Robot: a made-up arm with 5 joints.
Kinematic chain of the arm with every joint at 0, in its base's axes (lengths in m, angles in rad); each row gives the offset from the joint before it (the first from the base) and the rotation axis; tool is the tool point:
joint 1: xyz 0 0 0.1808 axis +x
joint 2: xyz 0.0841 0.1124 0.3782 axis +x
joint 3: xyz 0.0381 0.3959 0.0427 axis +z
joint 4: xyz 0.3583 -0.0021 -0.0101 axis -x
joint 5: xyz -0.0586 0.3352 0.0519 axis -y
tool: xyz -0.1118 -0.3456 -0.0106
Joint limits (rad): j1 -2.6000..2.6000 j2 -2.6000..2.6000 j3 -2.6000..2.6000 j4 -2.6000..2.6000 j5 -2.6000..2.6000
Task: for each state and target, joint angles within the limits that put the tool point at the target. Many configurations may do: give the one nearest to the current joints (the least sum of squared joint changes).
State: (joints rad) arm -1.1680 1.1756 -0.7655 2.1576 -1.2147
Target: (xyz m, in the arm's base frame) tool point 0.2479 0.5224 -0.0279
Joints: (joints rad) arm -1.4596 1.0932 -1.4114 2.5397 -1.0848
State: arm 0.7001 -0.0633 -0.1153 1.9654 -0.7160
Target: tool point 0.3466 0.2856 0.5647
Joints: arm 0.6632 -0.5807 -0.2959 2.1387 -0.6582
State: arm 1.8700 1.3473 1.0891 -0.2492 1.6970
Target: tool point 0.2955 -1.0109 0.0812
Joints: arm 1.8911 1.4354 0.9159 -0.2130 1.3443
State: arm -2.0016 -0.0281 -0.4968 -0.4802 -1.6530
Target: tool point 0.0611 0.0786 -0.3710
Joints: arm -2.5703 -0.1697 -1.3741 -0.7306 -1.5051
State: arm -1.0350 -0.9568 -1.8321 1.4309 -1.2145
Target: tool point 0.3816 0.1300 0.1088
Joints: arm -1.1813 -1.6312 -0.9485 1.7206 -1.1225
